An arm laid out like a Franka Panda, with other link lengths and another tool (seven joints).
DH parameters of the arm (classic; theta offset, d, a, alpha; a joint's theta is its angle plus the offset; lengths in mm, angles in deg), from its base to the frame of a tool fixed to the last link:
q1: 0 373 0 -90
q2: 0 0 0 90
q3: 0 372.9 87.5 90
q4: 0 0 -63.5 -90
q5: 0 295.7 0 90
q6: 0 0 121.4 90
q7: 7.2 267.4 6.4 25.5
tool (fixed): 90 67.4 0 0
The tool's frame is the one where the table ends.
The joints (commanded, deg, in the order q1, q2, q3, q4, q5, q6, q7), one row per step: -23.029 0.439 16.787 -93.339 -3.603 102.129 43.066; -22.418 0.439 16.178 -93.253 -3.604 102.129 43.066; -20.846 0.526 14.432 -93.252 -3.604 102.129 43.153; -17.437 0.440 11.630 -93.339 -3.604 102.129 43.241; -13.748 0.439 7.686 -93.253 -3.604 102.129 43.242; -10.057 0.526 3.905 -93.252 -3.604 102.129 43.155; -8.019 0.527 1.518 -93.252 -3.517 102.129 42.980
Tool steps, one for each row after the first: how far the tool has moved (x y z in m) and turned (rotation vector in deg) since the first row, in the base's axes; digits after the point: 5 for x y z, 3 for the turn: 0.00039 -0.00002 0.00073 -0.015 -0.084 0.002; 0.00037 -0.00186 -0.00015 0.016 -0.005 -0.258; 0.00056 0.00439 -0.00009 -0.014 0.002 0.262; 0.00067 0.00182 0.00061 -0.052 -0.077 0.006; 0.00074 0.00098 -0.00030 -0.077 0.021 0.003; 0.00034 -0.00199 -0.00034 -0.037 0.029 -0.179
